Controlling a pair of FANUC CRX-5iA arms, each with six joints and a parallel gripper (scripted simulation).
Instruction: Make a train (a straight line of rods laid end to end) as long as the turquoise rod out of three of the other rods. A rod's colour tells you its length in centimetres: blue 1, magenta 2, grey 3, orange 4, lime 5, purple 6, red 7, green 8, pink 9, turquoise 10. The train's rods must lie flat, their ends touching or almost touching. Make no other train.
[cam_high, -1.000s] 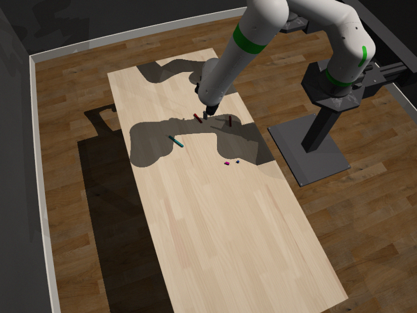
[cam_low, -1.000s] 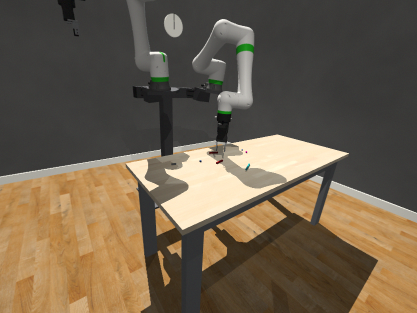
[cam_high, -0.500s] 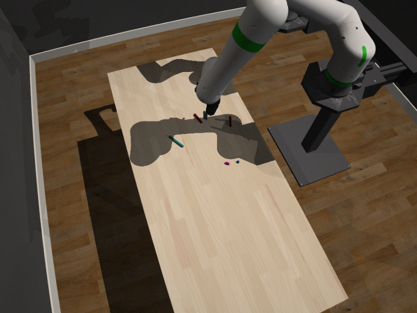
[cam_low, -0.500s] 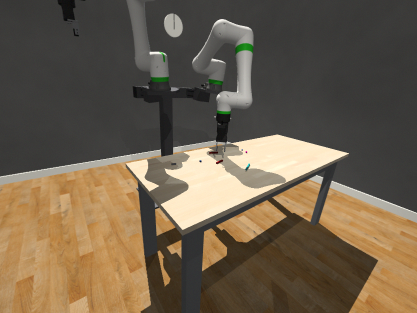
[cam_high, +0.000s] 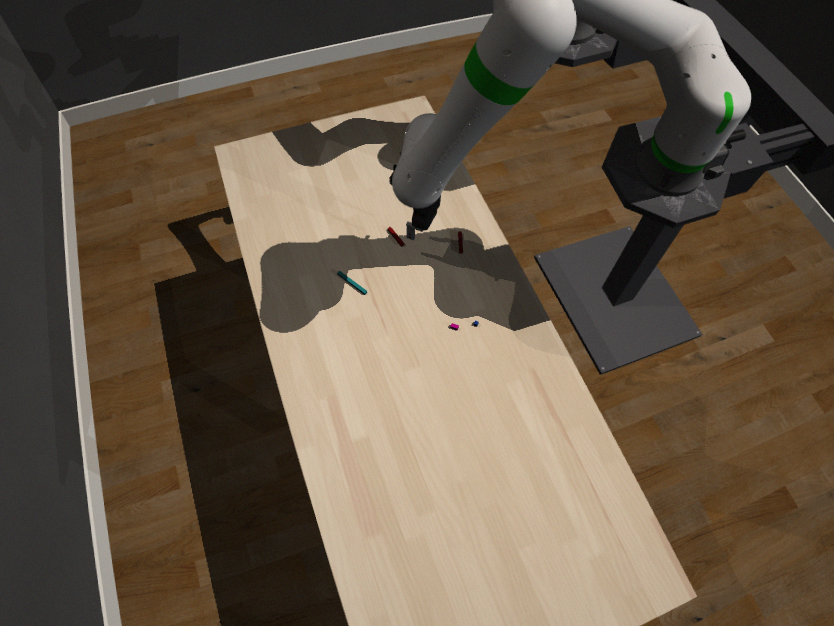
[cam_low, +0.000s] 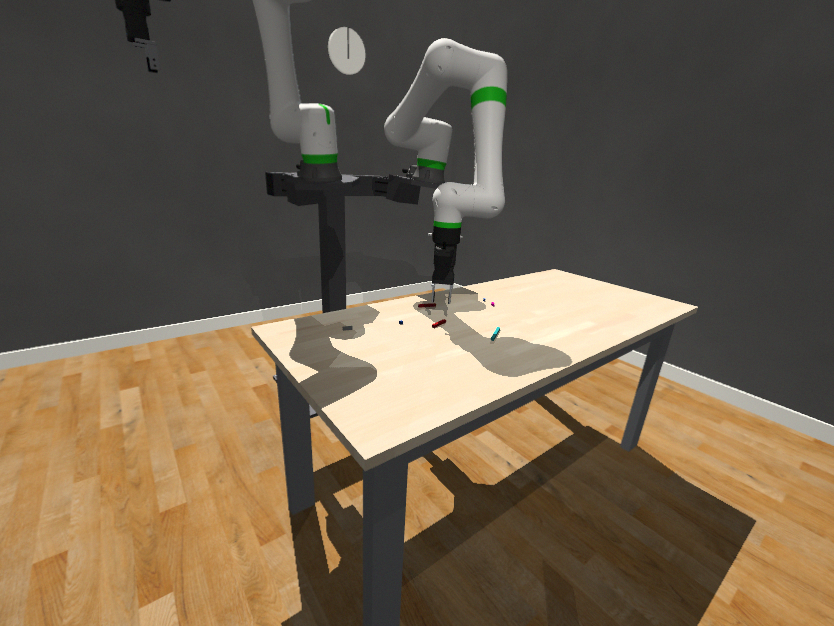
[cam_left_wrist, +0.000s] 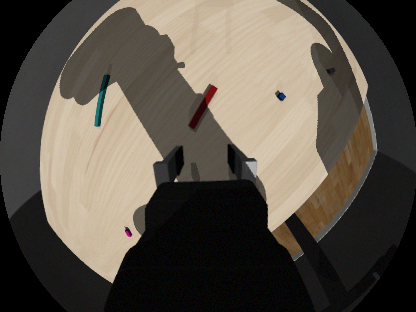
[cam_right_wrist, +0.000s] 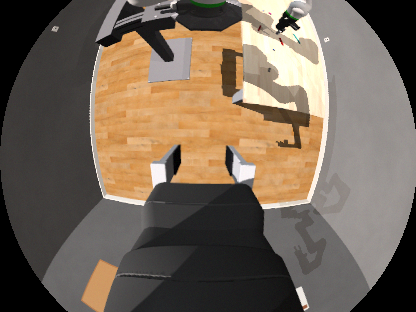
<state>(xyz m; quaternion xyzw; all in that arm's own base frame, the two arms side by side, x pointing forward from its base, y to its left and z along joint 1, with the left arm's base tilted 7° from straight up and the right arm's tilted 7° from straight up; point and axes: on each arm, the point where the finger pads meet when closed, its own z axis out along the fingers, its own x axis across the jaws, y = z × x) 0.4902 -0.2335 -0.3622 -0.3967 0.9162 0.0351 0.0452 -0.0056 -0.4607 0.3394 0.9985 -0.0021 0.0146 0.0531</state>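
Note:
My left gripper is now 330 mm to the left of the grey rod, 80 mm above it and 60 mm past it. The rest, counted from my left hand: turquoise rod 200 mm ahead, 80 mm to the left, 80 mm below; magenta rod 280 mm to the left, 80 mm below, 20 mm behind.

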